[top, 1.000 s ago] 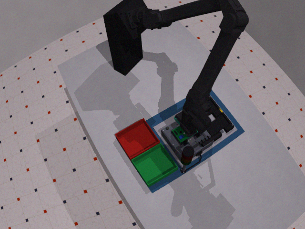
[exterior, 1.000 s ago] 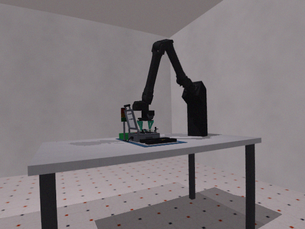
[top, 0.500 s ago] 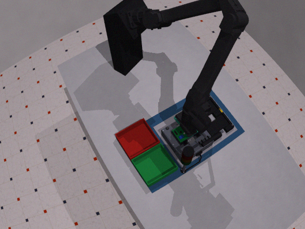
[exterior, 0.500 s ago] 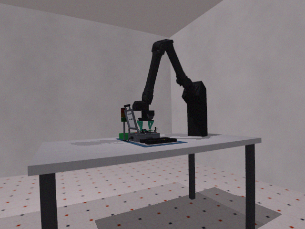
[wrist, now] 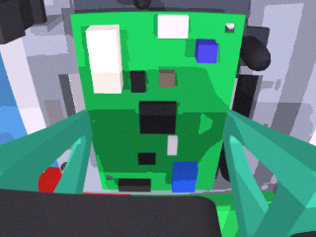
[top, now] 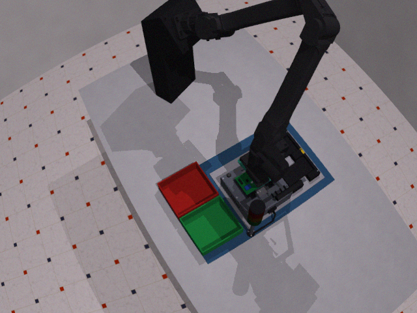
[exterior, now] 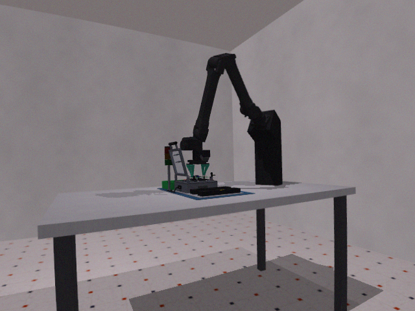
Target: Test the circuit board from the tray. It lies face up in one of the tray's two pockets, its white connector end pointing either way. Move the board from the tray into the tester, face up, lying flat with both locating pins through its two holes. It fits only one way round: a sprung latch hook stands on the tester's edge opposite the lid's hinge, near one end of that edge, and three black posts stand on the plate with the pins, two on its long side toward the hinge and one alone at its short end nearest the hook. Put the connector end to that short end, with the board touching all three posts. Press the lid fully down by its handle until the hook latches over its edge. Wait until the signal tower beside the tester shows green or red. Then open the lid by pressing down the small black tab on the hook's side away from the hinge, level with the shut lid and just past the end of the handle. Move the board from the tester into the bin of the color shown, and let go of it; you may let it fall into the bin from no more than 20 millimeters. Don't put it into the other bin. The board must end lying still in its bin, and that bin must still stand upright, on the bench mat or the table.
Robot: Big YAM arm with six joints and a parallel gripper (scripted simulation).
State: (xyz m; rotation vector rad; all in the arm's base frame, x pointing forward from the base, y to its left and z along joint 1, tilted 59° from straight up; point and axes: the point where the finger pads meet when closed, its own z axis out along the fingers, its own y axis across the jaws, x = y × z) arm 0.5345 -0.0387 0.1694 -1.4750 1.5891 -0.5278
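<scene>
Right now the green circuit board is right at my hand. Round my hand: latch hook 70 mm behind, 50 mm to the left; tester lid 120 mm ahead, 100 mm above, 20 mm to the left; tester plate 10 mm to the left, 10 mm below, 10 mm ahead.
</scene>
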